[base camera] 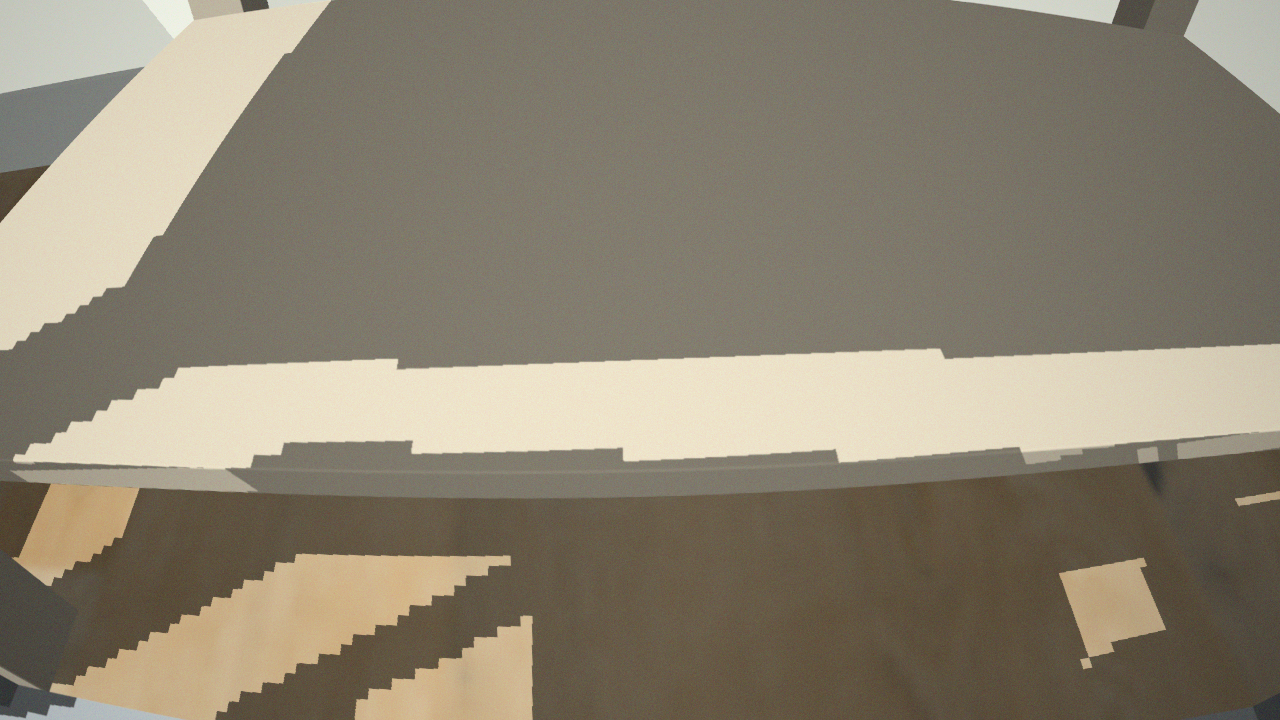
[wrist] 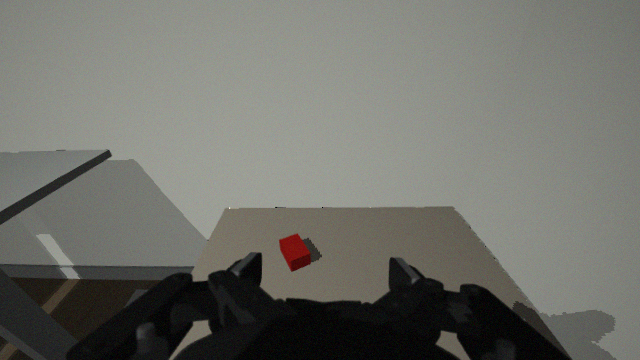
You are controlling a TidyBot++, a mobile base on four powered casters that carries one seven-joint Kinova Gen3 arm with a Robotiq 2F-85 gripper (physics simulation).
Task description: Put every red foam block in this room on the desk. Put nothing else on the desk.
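Places are measured from the arm's base along level axes (x left, y back, z up), in millimetres.
Pixels of known places: gripper, fingertip midpoint: (wrist: 324, 269).
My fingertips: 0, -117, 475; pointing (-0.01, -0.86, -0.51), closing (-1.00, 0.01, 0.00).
For each thing: its top centre in the pictures, then the offset to it from my fingertips, as dx, dy, dz. "spot": a spot on its surface instead. Level surfaces: height alone.
- red foam block at its top centre: (wrist: 294, 246) +88, -373, -377
- low table at its surface level: dz -422
- grey desk at its surface level: dz -152
- Wooden floor at its surface level: dz -872
- grey desk leg at a spot on its surface: (wrist: 35, 315) spot: +801, -171, -491
A red foam block (wrist: 295, 252) lies on the beige top of a low table (wrist: 380, 235) in the wrist view, towards its far left part, with a small shadow at its right. My gripper (wrist: 324, 269) is open and empty. Its fingertips stand low in the wrist view, and the block shows beyond them, nearer the left finger. Part of the grey desk (wrist: 40, 170) shows at the left edge of the wrist view, with its dark edge facing me. The red block does not show in the base camera view.
The base camera view shows a broad, partly sunlit board (base camera: 626, 223) of the low table close ahead, with table legs at its far side. Wooden floor (base camera: 716, 608) shows before it. In the wrist view a pale wall (wrist: 350, 100) rises behind the table, and a grey desk leg (wrist: 35, 315) stands lower left.
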